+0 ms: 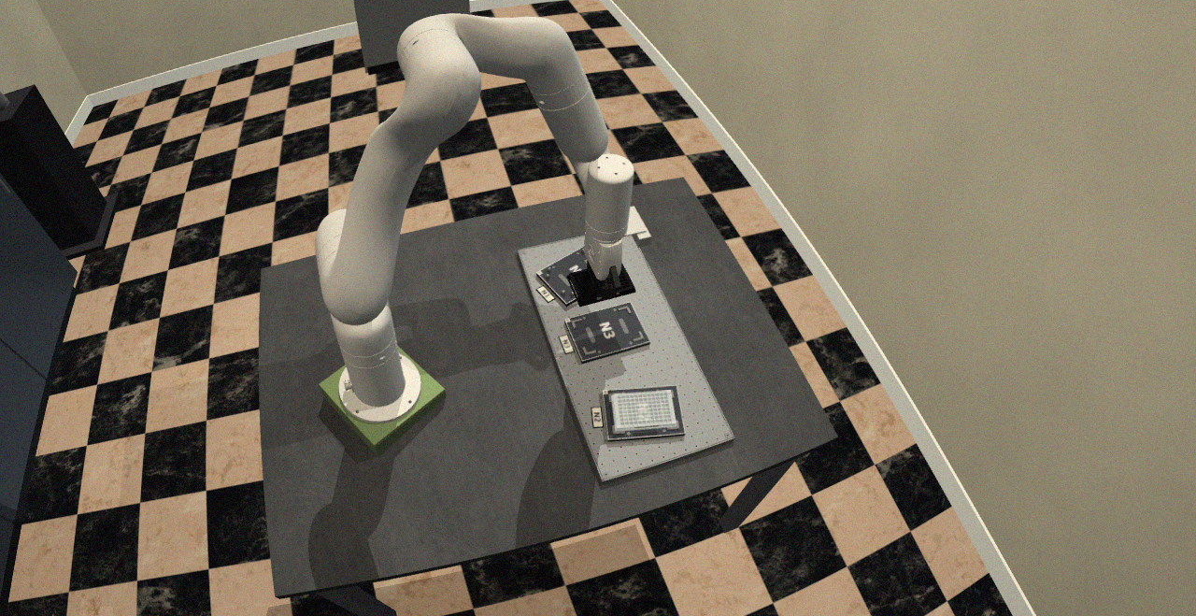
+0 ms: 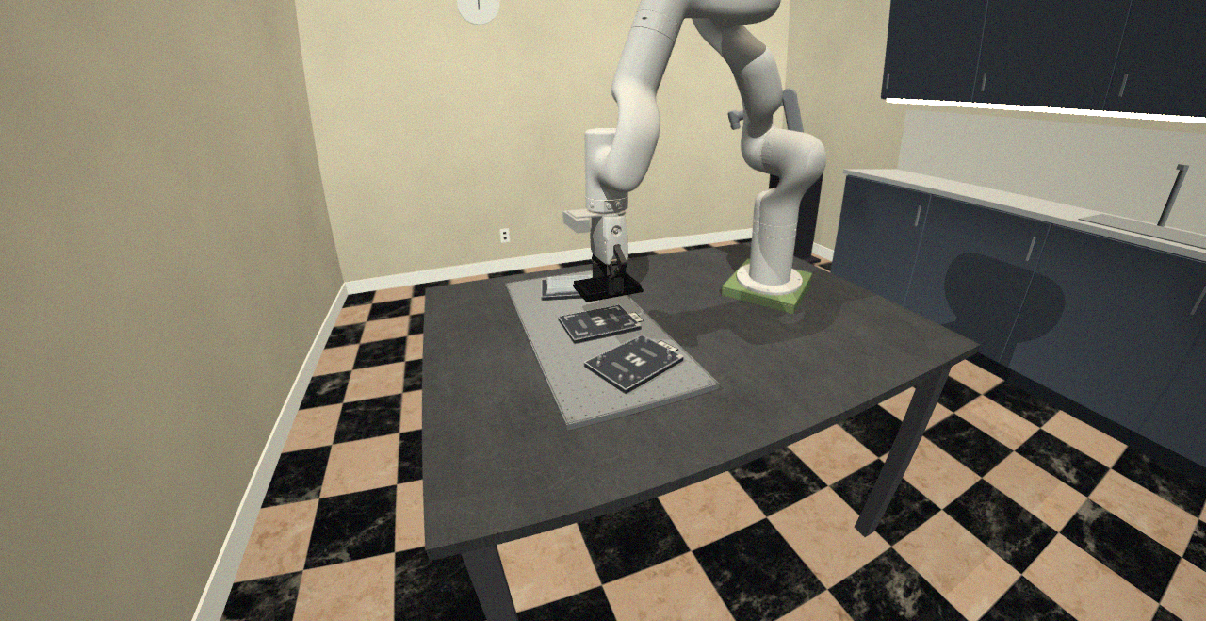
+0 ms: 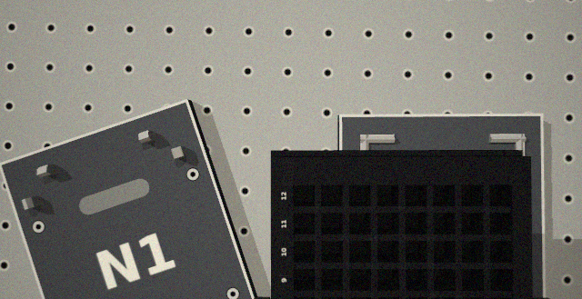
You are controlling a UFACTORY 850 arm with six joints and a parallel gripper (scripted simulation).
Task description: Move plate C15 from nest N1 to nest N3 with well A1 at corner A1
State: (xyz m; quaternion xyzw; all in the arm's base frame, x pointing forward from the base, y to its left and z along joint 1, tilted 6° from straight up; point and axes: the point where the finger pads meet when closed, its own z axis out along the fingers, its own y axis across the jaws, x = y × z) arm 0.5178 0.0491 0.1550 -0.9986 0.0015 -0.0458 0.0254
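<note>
Right now my hand is 130 mm above the dark nest base and 50 mm to the left of it. From my hand the other things lie so: black plate C15 (10 mm below); then white plate C51 (270 mm to the right, 110 mm below).
</note>
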